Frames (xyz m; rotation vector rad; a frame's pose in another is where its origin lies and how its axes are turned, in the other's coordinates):
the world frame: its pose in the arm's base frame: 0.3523 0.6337 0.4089 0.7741 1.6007 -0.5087
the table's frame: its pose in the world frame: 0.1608 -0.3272 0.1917 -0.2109 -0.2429 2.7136
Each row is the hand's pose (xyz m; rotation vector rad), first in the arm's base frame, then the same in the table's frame.
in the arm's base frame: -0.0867 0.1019 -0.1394 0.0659 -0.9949 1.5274
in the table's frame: -0.4302 0.2596 -0.0158 -1.0914 0.8411 0.4785
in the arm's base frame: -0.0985 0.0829 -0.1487 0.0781 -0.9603 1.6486
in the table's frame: -0.4456 0.2761 -0.0070 -0.9869 0.8979 0.5253
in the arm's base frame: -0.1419 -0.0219 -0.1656 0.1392 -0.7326 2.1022
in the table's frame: -0.4917 0.3617 0.0539 -0.5502 1.1137 0.6414
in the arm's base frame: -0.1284 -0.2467 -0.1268 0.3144 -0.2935 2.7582
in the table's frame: -0.4913 0.4868 0.2451 0.1884 1.3025 0.7894
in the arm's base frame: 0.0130 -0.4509 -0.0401 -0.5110 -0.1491 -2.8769
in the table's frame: -0.4077 0.5172 0.4926 0.8995 1.2913 0.9228
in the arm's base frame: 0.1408 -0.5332 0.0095 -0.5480 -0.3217 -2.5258
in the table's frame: -0.3412 0.4794 0.6331 1.2861 1.2161 1.0003
